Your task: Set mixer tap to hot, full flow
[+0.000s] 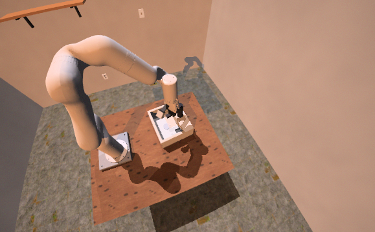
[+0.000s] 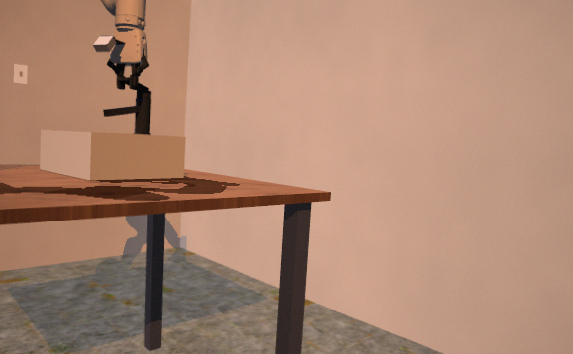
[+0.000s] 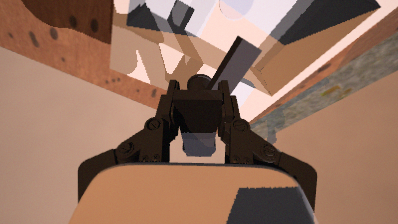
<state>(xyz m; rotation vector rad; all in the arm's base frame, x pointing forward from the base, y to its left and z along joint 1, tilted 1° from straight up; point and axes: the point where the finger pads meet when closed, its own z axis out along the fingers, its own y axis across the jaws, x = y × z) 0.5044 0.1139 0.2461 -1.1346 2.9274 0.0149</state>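
Now: the lever 3 cm ahead of my hand and 3 cm to the left of it. From my hand the other things lie so: sink basin 4 cm behind, 3 cm to the left, 24 cm below.
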